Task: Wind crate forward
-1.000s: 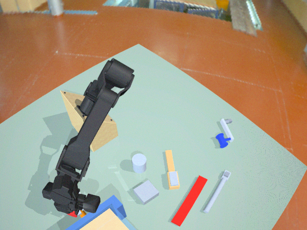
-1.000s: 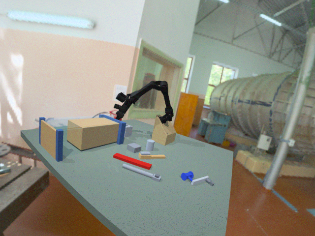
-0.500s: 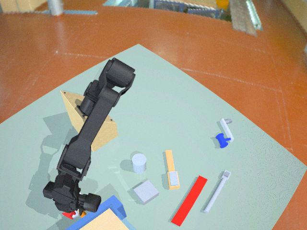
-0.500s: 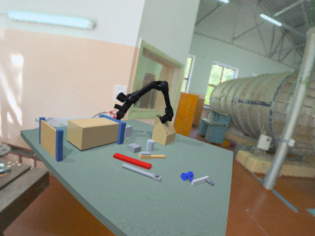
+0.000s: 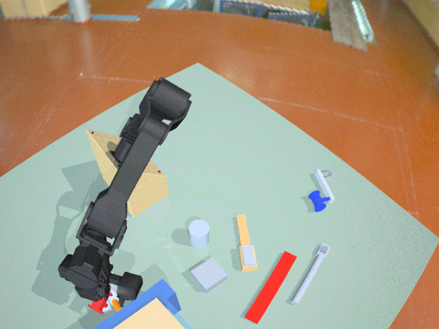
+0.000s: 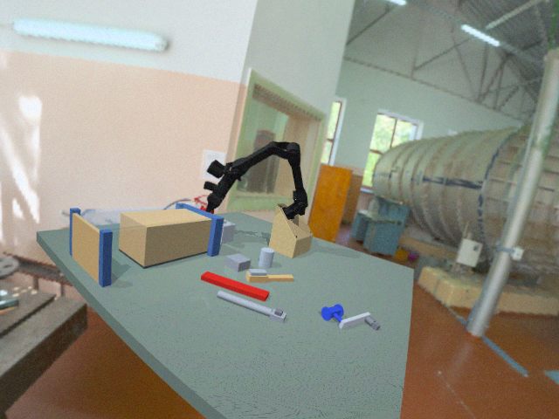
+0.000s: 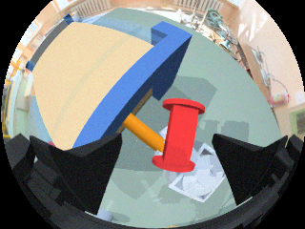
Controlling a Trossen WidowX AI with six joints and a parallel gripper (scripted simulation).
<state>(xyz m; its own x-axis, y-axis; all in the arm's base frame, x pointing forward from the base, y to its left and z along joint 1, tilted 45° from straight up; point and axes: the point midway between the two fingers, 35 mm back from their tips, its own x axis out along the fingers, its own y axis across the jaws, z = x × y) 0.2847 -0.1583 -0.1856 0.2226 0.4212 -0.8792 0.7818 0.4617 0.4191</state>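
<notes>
The red knob is 10 mm to the right of my gripper tip and 10 mm below it. Also, from my gripper tip: pale grey winch 120 mm behind, 120 mm below; then winch handle 40 mm behind, 40 mm below; then blue frame 60 mm ahead, 20 mm to the left, 40 mm below.
</notes>
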